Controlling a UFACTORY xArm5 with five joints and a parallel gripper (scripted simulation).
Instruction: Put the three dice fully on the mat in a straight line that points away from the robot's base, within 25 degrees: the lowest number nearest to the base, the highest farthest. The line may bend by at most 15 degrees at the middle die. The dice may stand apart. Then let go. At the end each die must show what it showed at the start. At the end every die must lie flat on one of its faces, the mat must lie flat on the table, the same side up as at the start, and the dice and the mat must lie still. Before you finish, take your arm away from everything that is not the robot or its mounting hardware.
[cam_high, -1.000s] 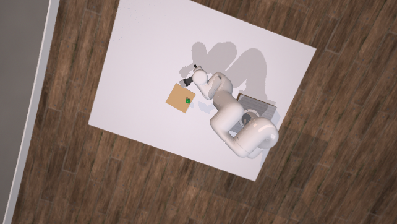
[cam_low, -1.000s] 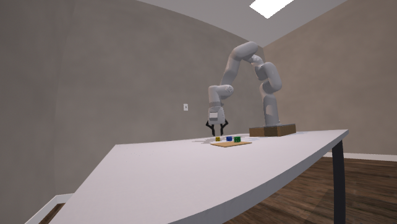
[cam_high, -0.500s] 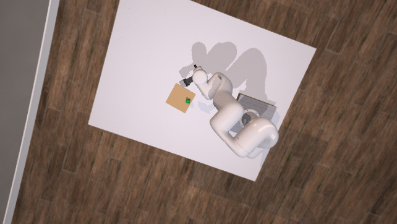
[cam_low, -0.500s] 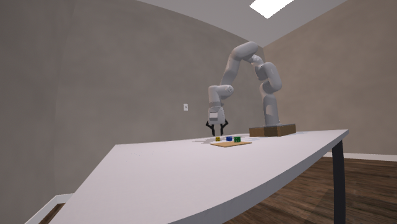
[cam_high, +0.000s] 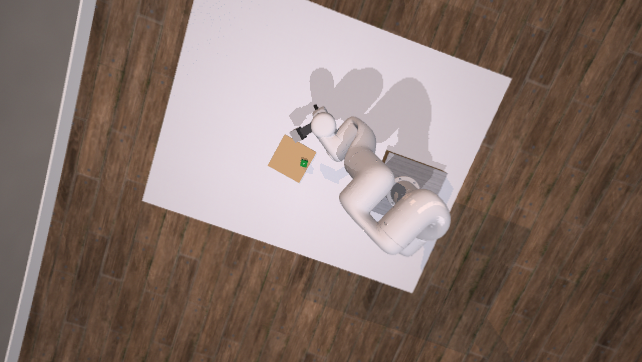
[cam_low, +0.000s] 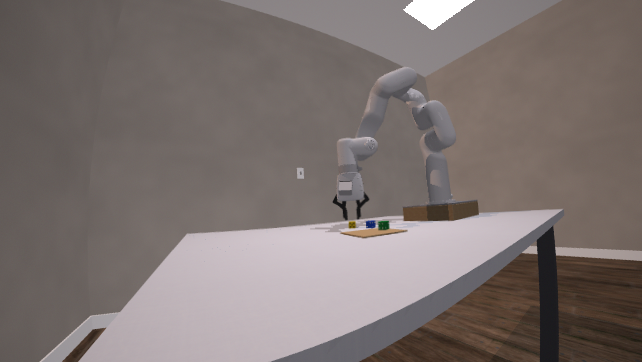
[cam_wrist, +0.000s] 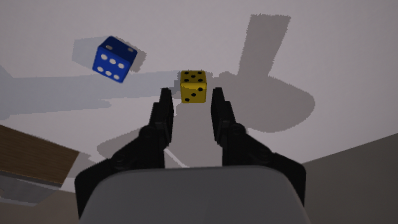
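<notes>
Right now the yellow die is 40 mm below my hand. Round my hand: tan mat: 170 mm to the left, 80 mm ahead, 50 mm below; then blue die: 70 mm to the left, 40 mm below, 20 mm behind; then green die: 180 mm to the left, 30 mm below, 30 mm ahead.
</notes>
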